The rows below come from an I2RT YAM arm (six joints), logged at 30 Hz.
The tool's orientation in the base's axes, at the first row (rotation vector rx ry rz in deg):
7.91 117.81 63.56
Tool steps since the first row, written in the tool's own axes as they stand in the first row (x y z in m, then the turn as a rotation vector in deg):
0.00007 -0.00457 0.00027 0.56 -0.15 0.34
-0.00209 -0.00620 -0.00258 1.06 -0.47 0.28
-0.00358 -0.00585 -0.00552 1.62 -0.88 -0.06
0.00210 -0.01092 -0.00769 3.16 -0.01 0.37
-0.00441 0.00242 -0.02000 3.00 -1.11 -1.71
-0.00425 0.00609 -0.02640 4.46 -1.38 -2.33
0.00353 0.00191 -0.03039 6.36 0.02 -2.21
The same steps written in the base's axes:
0.00129 -0.00259 -0.00355 -0.12 0.37 -0.55
0.00126 -0.00641 -0.00261 -0.42 0.35 -1.06
0.00020 -0.00878 -0.00055 -0.94 0.11 -1.59
-0.00391 -0.01090 -0.00698 -1.93 1.59 -1.97
-0.01114 -0.01368 0.01068 -2.95 -0.53 -2.04
-0.01651 -0.01561 0.01535 -4.31 -0.48 -2.90
-0.02353 -0.01749 0.00894 -5.89 1.27 -3.00

